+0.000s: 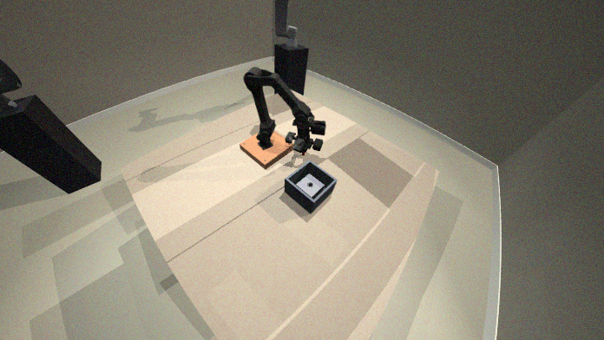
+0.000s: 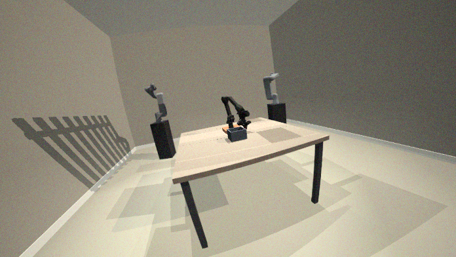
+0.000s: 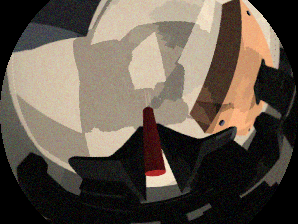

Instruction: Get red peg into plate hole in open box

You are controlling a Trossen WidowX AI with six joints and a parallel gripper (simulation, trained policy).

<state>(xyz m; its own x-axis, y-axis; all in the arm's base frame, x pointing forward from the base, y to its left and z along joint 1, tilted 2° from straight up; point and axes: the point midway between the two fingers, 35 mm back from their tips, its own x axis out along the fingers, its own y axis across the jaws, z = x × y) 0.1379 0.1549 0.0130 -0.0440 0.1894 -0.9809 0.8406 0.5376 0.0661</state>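
My gripper tip is 210 mm short of the dark box and 140 mm to the left of it. Round my gripper tip: red peg 20 mm above, 10 mm to the right.
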